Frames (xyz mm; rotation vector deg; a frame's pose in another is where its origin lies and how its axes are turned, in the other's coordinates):
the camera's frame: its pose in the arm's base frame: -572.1 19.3 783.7 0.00 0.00 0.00
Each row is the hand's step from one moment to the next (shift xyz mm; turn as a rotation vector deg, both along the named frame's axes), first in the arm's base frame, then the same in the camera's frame.
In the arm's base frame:
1: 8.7 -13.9 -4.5 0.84 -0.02 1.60
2: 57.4 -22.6 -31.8 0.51 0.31 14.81
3: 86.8 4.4 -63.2 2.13 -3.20 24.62
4: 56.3 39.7 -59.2 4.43 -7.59 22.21
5: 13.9 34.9 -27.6 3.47 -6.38 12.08
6: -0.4 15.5 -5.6 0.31 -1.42 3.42
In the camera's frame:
1: 8.7 -13.9 -4.5 0.84 -0.02 1.60
2: 57.4 -22.6 -31.8 0.51 0.31 14.81
3: 86.8 4.4 -63.2 2.13 -3.20 24.62
4: 56.3 39.7 -59.2 4.43 -7.59 22.21
5: 13.9 34.9 -27.6 3.47 -6.38 12.08
6: -0.4 15.5 -5.6 0.31 -1.42 3.42

